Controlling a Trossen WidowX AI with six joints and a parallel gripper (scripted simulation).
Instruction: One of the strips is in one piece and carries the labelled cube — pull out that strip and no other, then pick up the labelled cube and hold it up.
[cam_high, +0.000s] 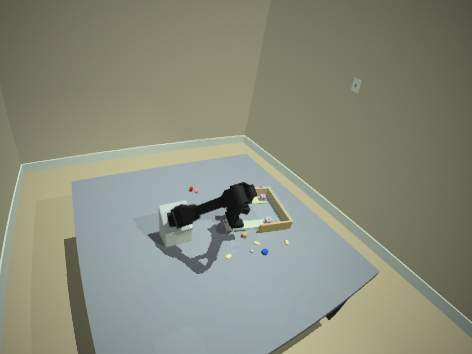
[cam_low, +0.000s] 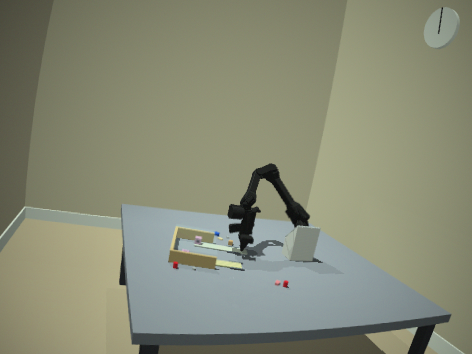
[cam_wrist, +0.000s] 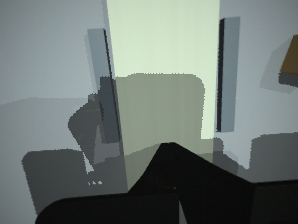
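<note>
The pale green strip lies 100 mm ahead of my gripper tip and 20 mm to the right of it. Also, from my gripper tip: blue piece (220 mm to the right, 80 mm ahead).
</note>
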